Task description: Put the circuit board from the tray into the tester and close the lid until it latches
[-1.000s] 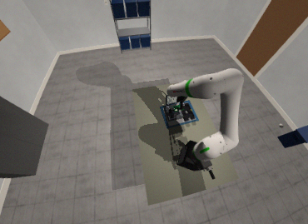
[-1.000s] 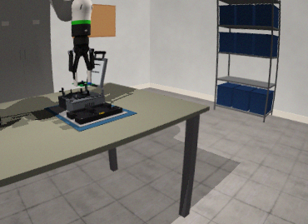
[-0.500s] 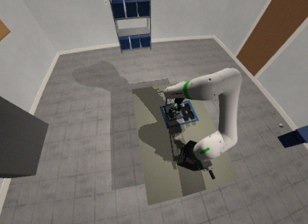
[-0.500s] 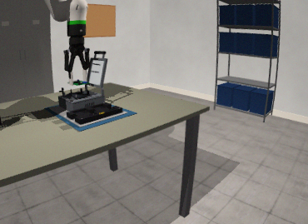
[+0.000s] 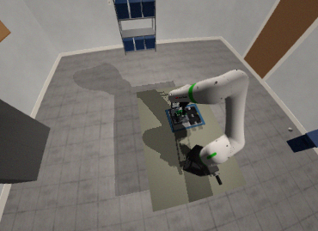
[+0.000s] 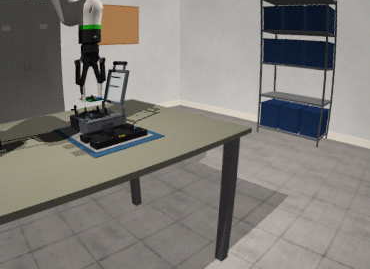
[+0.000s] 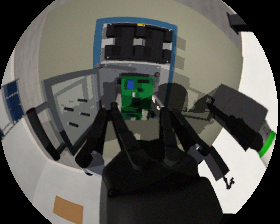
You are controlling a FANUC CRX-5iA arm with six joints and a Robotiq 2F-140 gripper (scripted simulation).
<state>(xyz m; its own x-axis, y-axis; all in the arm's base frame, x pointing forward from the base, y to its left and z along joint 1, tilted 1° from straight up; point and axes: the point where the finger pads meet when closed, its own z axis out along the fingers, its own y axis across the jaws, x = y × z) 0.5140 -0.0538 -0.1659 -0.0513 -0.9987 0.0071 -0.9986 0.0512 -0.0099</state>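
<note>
The green circuit board is 2 cm below my hand. From my hand the other things lie so: tester lid 13 cm ahead, 1 cm to the right, 3 cm above; tester plate 1 cm ahead, 1 cm to the left, 8 cm below.
</note>
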